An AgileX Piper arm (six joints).
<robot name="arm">
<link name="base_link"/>
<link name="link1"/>
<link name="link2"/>
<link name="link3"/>
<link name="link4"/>
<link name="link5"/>
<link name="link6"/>
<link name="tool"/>
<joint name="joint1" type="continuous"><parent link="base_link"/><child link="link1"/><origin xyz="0.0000 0.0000 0.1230" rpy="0.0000 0.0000 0.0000"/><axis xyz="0 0 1"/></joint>
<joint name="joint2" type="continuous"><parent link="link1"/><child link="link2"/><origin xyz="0.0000 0.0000 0.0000" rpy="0.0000 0.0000 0.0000"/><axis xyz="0 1 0"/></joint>
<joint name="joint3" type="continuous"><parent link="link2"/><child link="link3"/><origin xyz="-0.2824 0.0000 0.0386" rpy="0.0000 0.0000 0.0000"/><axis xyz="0 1 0"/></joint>
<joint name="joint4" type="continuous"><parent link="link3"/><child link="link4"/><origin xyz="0.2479 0.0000 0.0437" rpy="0.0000 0.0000 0.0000"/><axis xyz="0.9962 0 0.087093"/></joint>
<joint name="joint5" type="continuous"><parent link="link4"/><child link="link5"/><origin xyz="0.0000 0.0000 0.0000" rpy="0.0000 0.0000 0.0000"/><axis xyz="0 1 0"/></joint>
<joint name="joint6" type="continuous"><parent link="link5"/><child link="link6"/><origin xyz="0.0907 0.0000 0.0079" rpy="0.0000 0.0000 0.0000"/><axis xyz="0.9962 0 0.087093"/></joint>
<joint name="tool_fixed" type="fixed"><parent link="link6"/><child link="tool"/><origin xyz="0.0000 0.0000 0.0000" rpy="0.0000 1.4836 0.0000"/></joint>
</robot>
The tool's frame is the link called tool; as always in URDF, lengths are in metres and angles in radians. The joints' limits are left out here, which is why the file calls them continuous.
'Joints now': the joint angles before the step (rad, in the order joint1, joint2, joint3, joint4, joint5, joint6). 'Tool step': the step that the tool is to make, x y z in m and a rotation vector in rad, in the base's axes. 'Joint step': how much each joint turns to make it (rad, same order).
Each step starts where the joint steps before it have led.
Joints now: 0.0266 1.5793 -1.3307 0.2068 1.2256 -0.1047
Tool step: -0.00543 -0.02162 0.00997 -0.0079 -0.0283 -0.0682
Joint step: -0.0687 -0.0333 -0.0001 -0.0082 0.0048 0.0017
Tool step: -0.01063 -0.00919 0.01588 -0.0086 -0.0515 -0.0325
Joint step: -0.0312 -0.0539 0.0001 -0.0062 0.0016 0.0023
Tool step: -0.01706 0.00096 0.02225 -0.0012 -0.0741 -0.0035
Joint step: -0.0023 -0.0787 0.0000 0.0037 0.0044 0.0021
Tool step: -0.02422 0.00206 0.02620 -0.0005 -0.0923 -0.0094
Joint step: 0.0001 -0.1003 0.0000 0.0021 0.0062 0.0119
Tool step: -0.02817 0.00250 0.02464 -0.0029 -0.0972 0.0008
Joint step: -0.0001 -0.1052 -0.0001 0.0040 0.0080 0.0015
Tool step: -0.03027 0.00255 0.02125 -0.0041 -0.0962 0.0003
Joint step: 0.0000 -0.1043 0.0001 0.0024 0.0077 0.0023
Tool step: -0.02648 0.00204 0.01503 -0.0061 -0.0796 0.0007
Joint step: 0.0000 -0.0860 -0.0001 0.0000 0.0062 0.0006
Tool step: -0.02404 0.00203 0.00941 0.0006 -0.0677 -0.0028
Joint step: 0.0001 -0.0780 0.0092 0.0023 0.0003 0.0054
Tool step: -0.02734 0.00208 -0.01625 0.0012 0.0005 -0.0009
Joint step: -0.0001 -0.1118 0.1097 0.0001 0.0023 0.0018
